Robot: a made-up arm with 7 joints.
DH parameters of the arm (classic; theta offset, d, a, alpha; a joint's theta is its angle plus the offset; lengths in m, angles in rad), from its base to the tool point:
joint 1: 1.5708 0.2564 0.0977 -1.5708
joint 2: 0 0.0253 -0.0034 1.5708
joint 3: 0 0.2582 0.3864 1.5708
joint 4: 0 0.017 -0.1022 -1.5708
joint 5: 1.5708 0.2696 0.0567 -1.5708
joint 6: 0 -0.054 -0.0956 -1.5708
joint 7: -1.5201 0 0.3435 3.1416
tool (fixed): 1.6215 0.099 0 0
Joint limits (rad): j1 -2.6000..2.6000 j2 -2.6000..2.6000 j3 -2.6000..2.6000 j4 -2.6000..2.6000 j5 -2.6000..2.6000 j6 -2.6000..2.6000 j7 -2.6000..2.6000
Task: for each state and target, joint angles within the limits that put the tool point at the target. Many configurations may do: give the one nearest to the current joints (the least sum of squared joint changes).
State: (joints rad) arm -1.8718 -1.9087 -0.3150 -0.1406 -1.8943 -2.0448 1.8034
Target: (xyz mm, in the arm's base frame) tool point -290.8 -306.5 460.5
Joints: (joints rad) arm -1.3510 -1.2286 0.0043 0.2342 -1.7139 -2.4427 2.1887
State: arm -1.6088 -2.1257 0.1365 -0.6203 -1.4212 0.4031 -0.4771
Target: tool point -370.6 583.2 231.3
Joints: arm -2.1171 -1.8722 0.1598 -0.2481 -1.4872 0.0793 -0.3420
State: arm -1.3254 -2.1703 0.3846 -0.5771 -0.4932 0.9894 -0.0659
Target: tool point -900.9 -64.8 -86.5
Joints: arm -1.1129 -2.4463 0.3989 -0.8438 -0.4358 1.0486 -0.5677
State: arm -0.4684 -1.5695 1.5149 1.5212 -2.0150 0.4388 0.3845
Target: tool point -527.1 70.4 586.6
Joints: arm -0.9941 -1.0937 1.3408 0.7823 -2.2151 0.5602 0.6874
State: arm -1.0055 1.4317 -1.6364 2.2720 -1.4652 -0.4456 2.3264
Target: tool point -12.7 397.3 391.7
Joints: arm -0.4521 1.6815 -2.0318 1.9285 -1.2824 -0.4442 2.1549
